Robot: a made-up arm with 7 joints. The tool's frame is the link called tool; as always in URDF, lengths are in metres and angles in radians.
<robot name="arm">
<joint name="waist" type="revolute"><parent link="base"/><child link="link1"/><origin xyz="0.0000 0.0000 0.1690" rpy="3.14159 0.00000 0.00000"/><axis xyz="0 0 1"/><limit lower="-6.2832" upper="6.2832"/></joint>
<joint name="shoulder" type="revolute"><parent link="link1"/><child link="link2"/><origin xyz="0.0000 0.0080 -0.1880" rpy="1.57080 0.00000 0.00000"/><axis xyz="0 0 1"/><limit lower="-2.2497" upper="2.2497"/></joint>
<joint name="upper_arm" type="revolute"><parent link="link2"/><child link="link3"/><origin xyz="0.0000 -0.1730 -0.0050" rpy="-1.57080 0.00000 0.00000"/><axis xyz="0 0 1"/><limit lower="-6.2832" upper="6.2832"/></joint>
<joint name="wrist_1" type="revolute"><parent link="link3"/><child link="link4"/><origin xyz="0.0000 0.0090 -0.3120" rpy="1.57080 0.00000 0.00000"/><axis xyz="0 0 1"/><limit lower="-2.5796" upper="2.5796"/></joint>
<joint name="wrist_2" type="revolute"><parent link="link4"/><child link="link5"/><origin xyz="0.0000 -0.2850 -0.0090" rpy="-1.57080 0.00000 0.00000"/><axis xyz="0 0 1"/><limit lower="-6.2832" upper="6.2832"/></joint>
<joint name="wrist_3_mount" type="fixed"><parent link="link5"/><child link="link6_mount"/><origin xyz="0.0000 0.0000 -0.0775"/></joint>
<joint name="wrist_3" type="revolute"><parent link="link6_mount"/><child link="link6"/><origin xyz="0.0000 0.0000 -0.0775" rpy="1.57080 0.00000 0.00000"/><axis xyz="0 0 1"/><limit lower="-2.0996" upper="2.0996"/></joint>
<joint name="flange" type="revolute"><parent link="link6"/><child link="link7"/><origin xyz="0.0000 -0.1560 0.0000" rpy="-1.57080 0.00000 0.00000"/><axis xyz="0 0 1"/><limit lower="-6.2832" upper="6.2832"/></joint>
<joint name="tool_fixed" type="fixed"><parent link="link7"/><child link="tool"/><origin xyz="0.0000 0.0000 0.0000"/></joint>
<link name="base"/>
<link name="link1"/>
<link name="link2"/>
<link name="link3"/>
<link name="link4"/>
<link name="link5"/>
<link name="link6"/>
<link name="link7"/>
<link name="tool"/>
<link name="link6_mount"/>
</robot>
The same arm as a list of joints. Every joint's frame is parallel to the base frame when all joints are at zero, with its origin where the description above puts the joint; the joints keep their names.
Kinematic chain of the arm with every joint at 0, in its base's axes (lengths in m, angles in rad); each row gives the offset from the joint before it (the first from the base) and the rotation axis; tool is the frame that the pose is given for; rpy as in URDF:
waist: xyz 0 0 0.169 axis -z
shoulder: xyz 0 -0.008 0.188 axis +y
upper_arm: xyz 0 -0.005 0.173 axis -z
wrist_1: xyz 0 -0.009 0.312 axis +y
wrist_2: xyz 0 -0.009 0.285 axis -z
wrist_3: xyz 0 0 0.155 axis +y
flange: xyz 0 0 0.156 axis -z
tool: xyz 0 0 0 rpy 3.1416 0 0
Joint limits (rad, base to tool): -6.2832..6.2832 -2.2497..2.2497 -6.2832..6.2832 -2.5796..2.5796 -6.2832..6.2832 -2.0996..2.0996 -6.2832..6.2832

